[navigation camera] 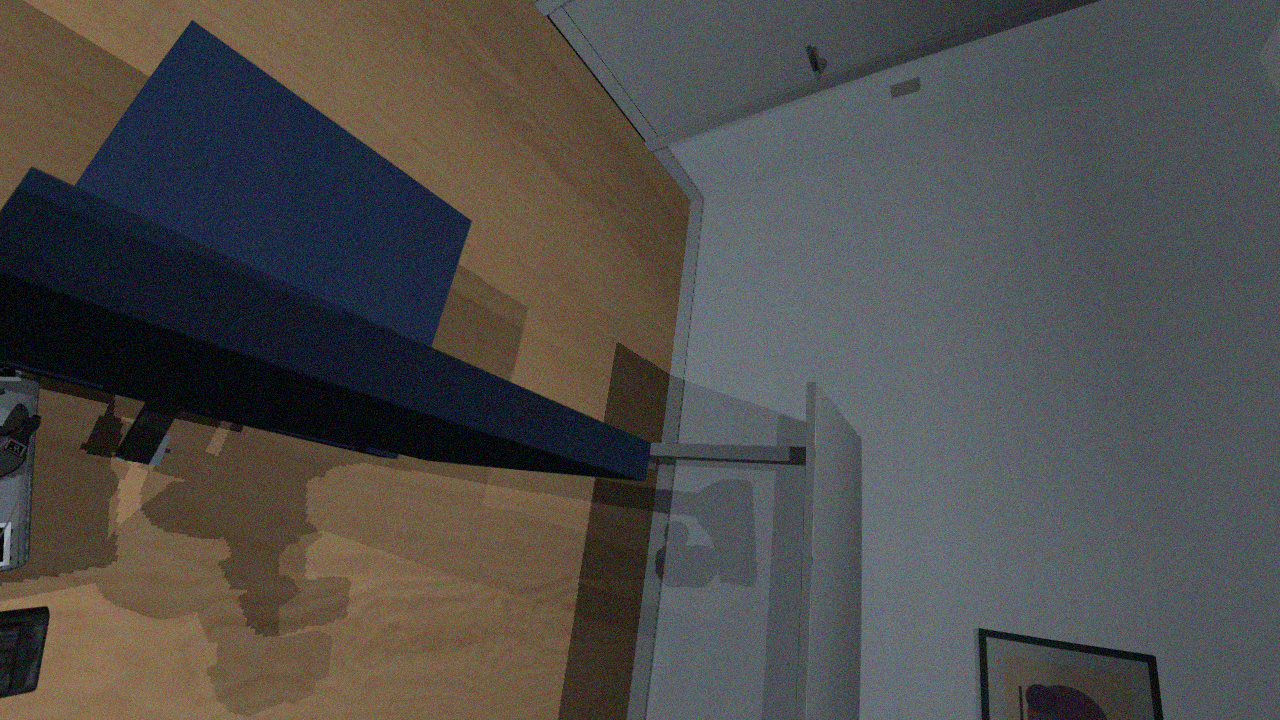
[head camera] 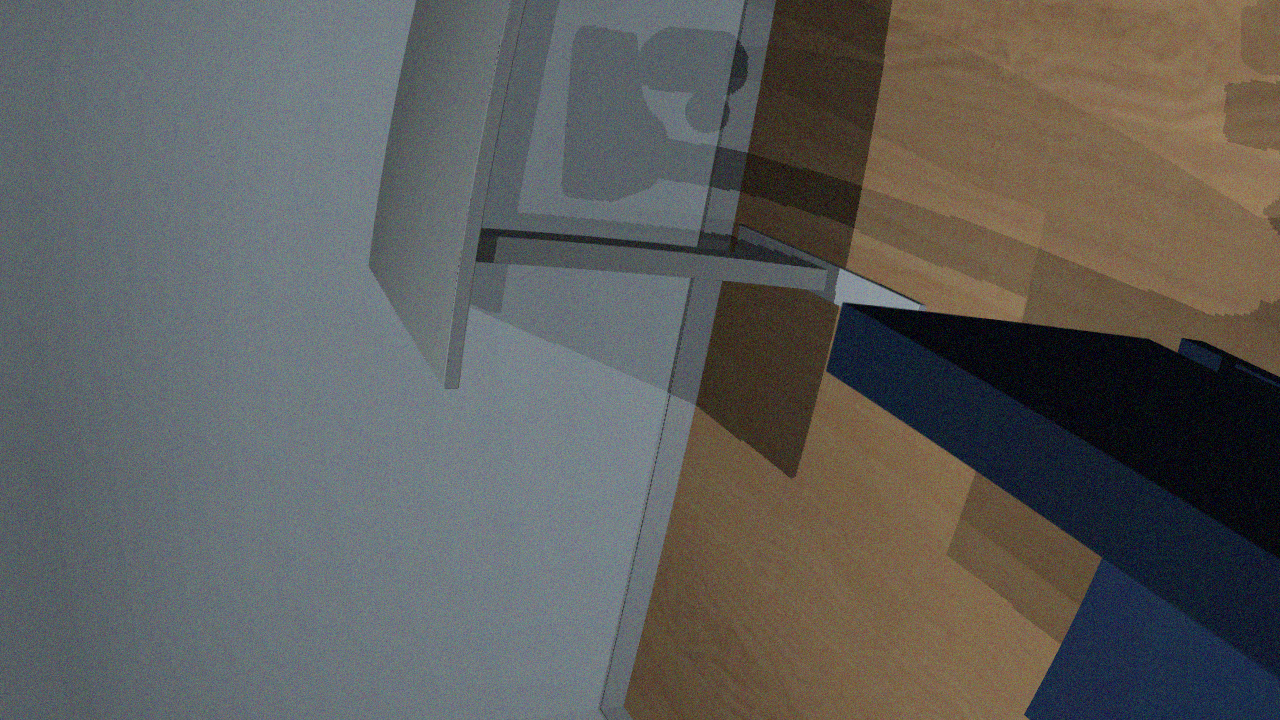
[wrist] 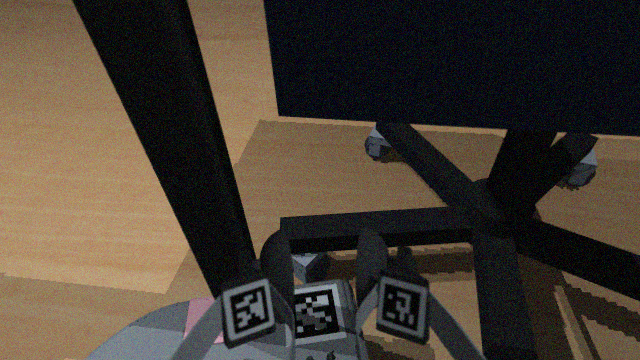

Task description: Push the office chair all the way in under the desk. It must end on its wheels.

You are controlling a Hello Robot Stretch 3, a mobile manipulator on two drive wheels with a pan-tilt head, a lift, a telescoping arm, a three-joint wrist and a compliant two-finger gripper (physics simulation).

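Frame: origin at the robot's base, x ahead, y left, z up, level; millimetres.
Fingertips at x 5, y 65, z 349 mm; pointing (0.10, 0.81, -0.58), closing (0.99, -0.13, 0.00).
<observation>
A point is followed by its place in that frame.
In the wrist view the office chair's black star base (wrist: 476, 218) lies just ahead, with grey casters (wrist: 378, 146) at the spoke ends. Its column rises to a dark underside (wrist: 447, 54) above. My gripper (wrist: 324, 255) {x 5, y 65, z 349 mm} is open. Its fingertips are against the end of the nearest spoke, with a grey caster between them. A navy slab (head camera: 1056, 447) {x 268, y 36, z 980 mm} with a dark underside also shows in the navigation view (navigation camera: 392, 387) {x 164, y 67, z 980 mm}, beside a navy panel (navigation camera: 307, 202) {x 292, y 366, z 470 mm}. I cannot tell whether these are chair or desk.
A thick dark post (wrist: 175, 143) stands just left of the gripper. A pale grey panel with a thin bar (head camera: 429, 232) stands against the grey wall; it also shows in the navigation view (navigation camera: 835, 542). A framed picture (navigation camera: 1052, 677) {x 1876, y -816, z 1505 mm} hangs on the wall. The floor is wood.
</observation>
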